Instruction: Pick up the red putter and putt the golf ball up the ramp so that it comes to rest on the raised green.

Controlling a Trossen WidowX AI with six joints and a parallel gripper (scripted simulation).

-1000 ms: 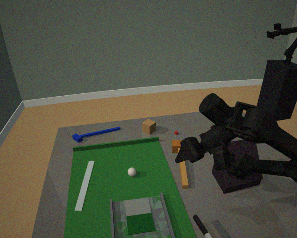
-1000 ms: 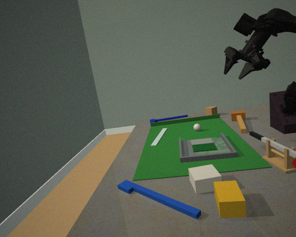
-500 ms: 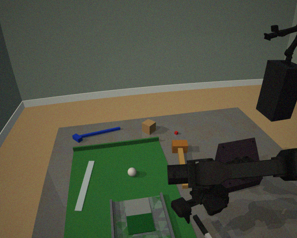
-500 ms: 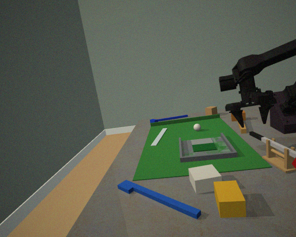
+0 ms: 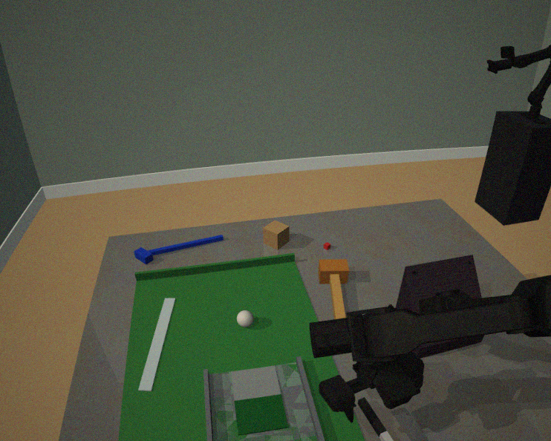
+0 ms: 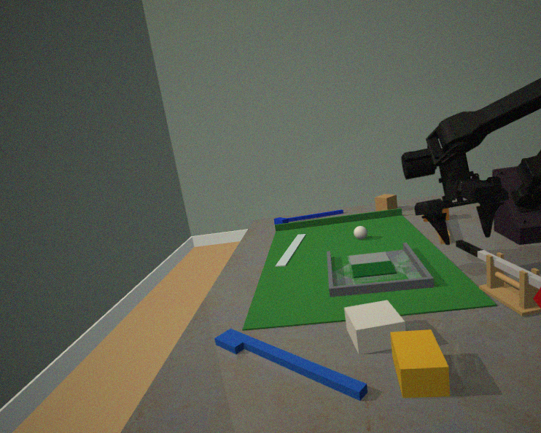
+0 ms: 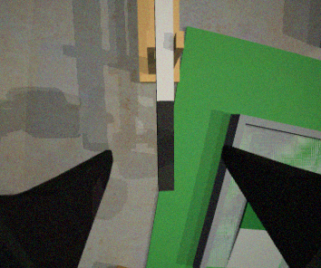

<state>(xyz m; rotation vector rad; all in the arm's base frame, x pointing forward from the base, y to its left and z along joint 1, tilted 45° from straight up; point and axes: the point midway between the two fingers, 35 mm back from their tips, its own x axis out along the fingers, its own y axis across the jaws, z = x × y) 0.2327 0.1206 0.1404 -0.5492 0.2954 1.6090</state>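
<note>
The red putter lies 110 mm to the left of my gripper tip, 20 mm below it and 20 mm behind it. Also, from my gripper tip: green mat 250 mm ahead, 220 mm to the right, 80 mm below; then white golf ball 350 mm to the right, 190 mm ahead, 60 mm below; then wooden stand 130 mm to the left, 40 mm below, 20 mm behind.
</note>
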